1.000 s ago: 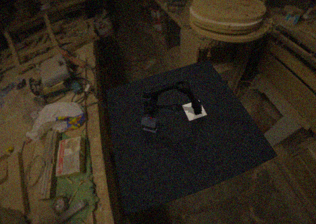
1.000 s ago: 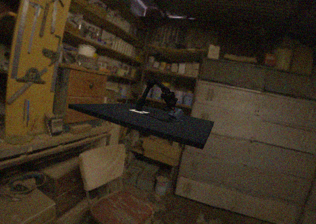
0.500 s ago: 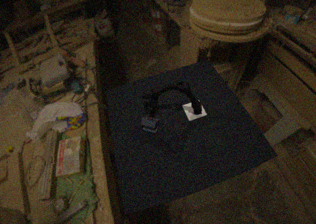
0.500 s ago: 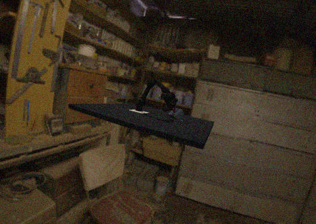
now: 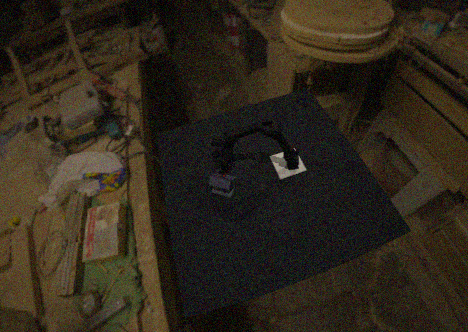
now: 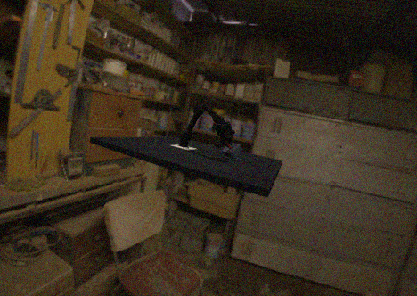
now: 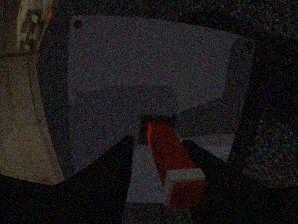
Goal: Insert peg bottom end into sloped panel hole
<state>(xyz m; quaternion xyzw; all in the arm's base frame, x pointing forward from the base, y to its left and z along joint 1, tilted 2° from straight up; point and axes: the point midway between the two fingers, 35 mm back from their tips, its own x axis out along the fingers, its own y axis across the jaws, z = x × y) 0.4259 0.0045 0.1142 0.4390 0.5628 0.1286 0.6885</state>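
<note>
My gripper tip is 1 cm to the left of the red peg, 1 cm below it and 1 cm past it. Round my gripper tip: grey sloped panel: 3 cm to the left, 3 cm below, 2 cm ahead.
</note>
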